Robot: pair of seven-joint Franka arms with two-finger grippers.
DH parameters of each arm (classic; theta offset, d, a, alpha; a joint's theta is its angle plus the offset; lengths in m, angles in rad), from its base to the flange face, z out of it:
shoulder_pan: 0 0.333 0 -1.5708
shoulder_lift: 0 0 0 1.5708
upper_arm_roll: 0 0.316 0.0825 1.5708
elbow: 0 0 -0.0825 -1.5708
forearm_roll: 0 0.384 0 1.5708
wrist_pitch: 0 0 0.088 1.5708
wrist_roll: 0 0.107 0 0
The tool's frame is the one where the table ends.
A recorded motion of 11 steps. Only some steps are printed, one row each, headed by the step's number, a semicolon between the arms.
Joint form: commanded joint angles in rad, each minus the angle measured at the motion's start. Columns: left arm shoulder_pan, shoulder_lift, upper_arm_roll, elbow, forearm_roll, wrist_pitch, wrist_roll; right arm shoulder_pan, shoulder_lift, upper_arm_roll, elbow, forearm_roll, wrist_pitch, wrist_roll.
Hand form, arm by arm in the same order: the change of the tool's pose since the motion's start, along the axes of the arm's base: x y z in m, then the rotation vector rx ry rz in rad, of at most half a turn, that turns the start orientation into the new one. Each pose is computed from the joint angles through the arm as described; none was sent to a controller.
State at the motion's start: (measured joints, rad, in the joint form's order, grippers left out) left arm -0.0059 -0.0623 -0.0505 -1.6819 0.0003 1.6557 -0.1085; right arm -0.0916 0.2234 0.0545 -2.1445 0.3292 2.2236 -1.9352
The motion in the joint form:
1: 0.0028 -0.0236 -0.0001 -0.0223 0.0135 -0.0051 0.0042; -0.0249 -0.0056 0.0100 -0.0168 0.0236 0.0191 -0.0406
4: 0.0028 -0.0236 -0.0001 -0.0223 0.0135 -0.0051 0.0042; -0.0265 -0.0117 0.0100 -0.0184 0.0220 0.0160 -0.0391
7: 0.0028 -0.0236 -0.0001 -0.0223 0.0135 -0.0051 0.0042; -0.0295 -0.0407 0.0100 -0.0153 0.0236 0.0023 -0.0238
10: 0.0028 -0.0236 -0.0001 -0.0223 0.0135 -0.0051 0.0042; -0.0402 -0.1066 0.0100 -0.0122 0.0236 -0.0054 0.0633
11: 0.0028 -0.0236 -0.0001 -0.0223 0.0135 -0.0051 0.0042; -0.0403 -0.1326 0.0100 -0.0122 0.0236 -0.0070 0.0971
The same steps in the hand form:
1: -0.0079 0.0029 0.0015 0.0150 0.0031 -0.0020; -0.0033 -0.0082 -0.0021 0.0172 -0.0187 0.0022
4: -0.0079 0.0029 0.0015 0.0150 0.0031 -0.0020; -0.0039 -0.0090 0.0004 0.0162 -0.0198 0.0012
7: -0.0079 0.0029 0.0015 0.0150 0.0031 -0.0020; -0.0034 -0.0100 0.0165 0.0165 -0.0348 -0.0140
10: -0.0079 0.0029 0.0015 0.0150 0.0031 -0.0020; -0.0029 -0.0156 0.0533 0.0058 -0.0720 -0.1056
11: -0.0079 0.0029 0.0015 0.0150 0.0031 -0.0020; -0.0035 -0.0155 0.0674 0.0027 -0.0870 -0.1376

